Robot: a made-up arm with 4 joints.
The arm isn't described. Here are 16 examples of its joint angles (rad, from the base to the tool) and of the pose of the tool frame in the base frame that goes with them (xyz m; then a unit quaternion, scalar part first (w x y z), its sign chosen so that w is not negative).
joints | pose
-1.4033 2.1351 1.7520 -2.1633 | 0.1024 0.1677 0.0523 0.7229 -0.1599 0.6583 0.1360
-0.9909 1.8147 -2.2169 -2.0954 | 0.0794 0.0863 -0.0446 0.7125 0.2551 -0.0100 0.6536
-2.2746 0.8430 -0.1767 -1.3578 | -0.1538 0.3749 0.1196 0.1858 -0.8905 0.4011 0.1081
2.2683 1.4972 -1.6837 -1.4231 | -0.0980 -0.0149 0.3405 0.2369 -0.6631 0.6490 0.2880
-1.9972 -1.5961 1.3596 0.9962 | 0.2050 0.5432 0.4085 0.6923 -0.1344 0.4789 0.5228
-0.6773 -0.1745 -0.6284 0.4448 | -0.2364 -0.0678 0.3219 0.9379 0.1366 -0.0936 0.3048
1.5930 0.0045 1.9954 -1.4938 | -0.2540 -0.2648 0.1780 0.5417 -0.0250 -0.8399 -0.0218
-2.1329 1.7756 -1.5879 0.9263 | -0.3400 0.6960 0.4047 0.6782 -0.2045 -0.4721 -0.5248
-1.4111 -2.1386 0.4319 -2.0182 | -0.1956 0.0450 -0.0093 0.1186 0.4917 0.7865 -0.3543
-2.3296 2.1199 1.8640 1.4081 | -0.5087 0.1344 -0.0194 0.0503 -0.7569 -0.5279 0.3819
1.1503 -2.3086 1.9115 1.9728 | -0.3986 -0.6561 0.1346 0.7447 0.2403 -0.6158 0.0919
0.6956 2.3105 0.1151 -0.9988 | -0.1484 -0.4537 -0.0048 0.3905 0.1129 -0.6221 0.6691
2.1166 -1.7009 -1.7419 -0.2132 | 0.2515 -0.1267 0.4097 0.7148 -0.0124 0.6547 -0.2455
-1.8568 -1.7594 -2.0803 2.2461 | -0.0817 -0.0949 -0.2817 0.4450 0.5896 -0.6677 0.0916
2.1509 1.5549 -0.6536 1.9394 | -0.1423 -0.6795 0.2655 0.5086 0.4976 0.6365 -0.2976
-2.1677 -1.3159 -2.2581 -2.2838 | -0.3294 0.3187 0.1910 0.6445 0.0684 -0.3025 -0.6989
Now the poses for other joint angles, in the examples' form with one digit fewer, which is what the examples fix.
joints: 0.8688 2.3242 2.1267 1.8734
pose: -0.435 -0.210 0.442 0.824 -0.030 -0.224 -0.519
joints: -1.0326 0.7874 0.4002 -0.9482
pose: -0.305 0.075 -0.151 0.433 0.799 -0.368 -0.199
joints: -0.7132 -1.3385 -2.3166 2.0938
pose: -0.208 -0.455 -0.070 0.604 0.238 -0.667 0.365
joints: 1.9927 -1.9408 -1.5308 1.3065
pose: 0.304 0.184 0.215 0.538 -0.451 0.692 0.168
